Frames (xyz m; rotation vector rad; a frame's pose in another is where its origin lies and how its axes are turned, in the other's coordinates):
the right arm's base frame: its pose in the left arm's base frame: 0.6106 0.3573 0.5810 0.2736 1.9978 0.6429
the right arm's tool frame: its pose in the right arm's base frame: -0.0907 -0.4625 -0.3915 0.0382 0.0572 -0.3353
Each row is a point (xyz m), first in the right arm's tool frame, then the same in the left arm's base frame.
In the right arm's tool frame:
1: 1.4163 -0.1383 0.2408
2: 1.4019 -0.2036 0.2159
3: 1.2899 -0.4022 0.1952
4: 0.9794 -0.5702 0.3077
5: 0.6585 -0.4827 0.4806
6: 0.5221 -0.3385 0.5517
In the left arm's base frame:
1: -0.1187 -0.0746 -0.8149
2: -0.1190 -0.1457 -0.8084
3: -0.0395 -0.3534 -0.7543
4: 0.2441 -0.5164 -0.5803
5: 0.5306 -0.4211 -0.3580
6: 0.6280 -0.2804 -0.2349

